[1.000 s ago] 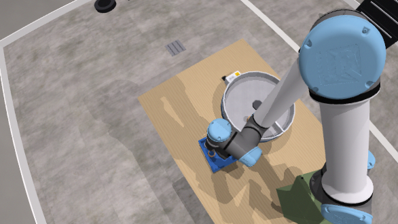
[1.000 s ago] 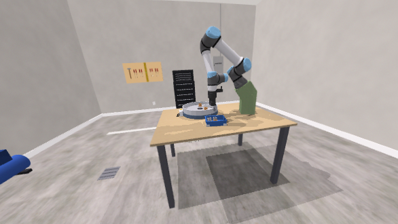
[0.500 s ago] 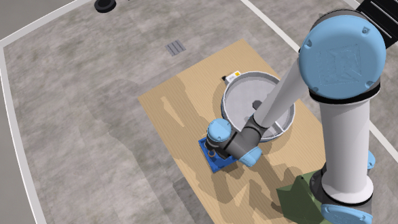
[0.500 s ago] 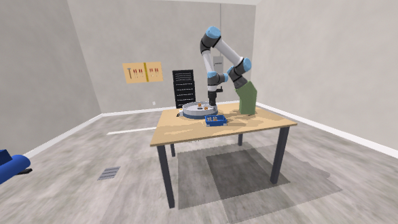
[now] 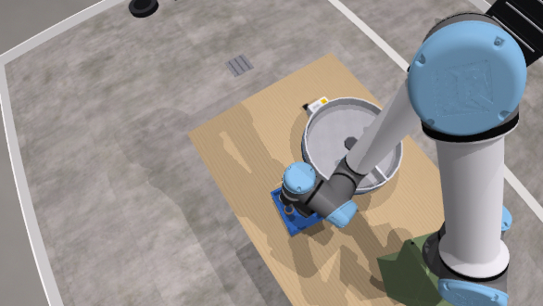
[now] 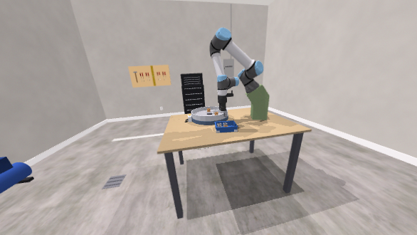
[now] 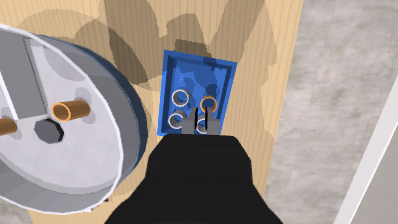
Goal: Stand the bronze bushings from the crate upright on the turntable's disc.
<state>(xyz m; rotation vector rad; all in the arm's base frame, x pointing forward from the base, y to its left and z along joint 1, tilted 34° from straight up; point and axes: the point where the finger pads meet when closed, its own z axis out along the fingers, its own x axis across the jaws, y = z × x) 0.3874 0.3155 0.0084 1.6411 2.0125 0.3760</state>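
Right now my hand is 2 cm to the left of the blue crate and 12 cm above it. Round my hand: grey turntable disc (13 cm ahead, 35 cm to the right, 9 cm below).
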